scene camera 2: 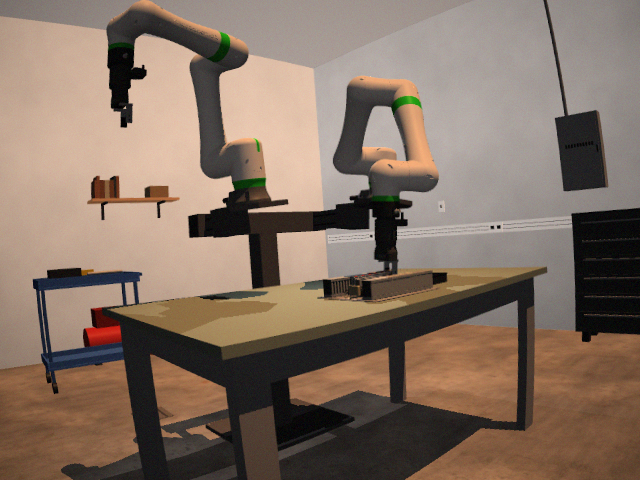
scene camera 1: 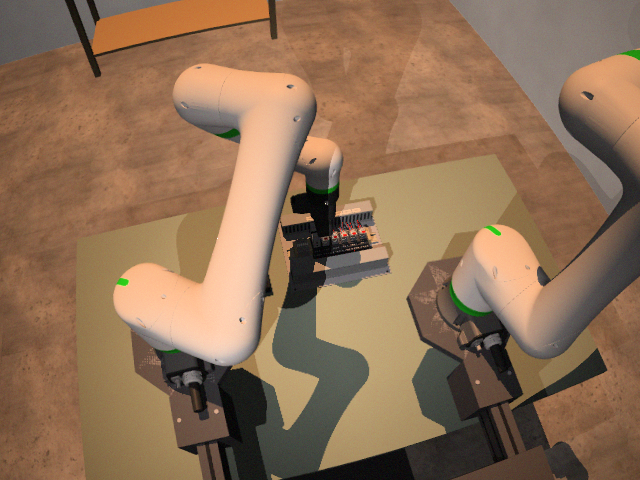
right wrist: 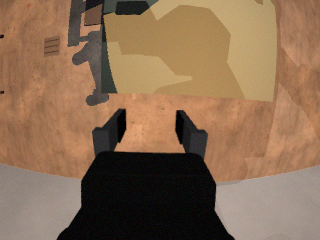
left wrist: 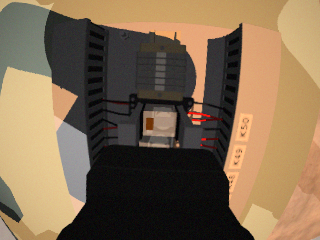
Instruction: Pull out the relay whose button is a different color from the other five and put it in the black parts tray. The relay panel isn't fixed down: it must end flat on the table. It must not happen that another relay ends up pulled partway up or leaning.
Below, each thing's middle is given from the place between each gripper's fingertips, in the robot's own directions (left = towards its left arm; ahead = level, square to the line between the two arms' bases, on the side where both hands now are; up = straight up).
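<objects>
The relay panel (scene camera 1: 317, 267) has my left gripper 60 mm to the left of it and 30 mm above it.
As for my right hand (scene camera 2: 126, 125), I find it 600 mm above the relay panel and 740 mm to the right of it, while it is also 340 mm short of the panel.
</objects>
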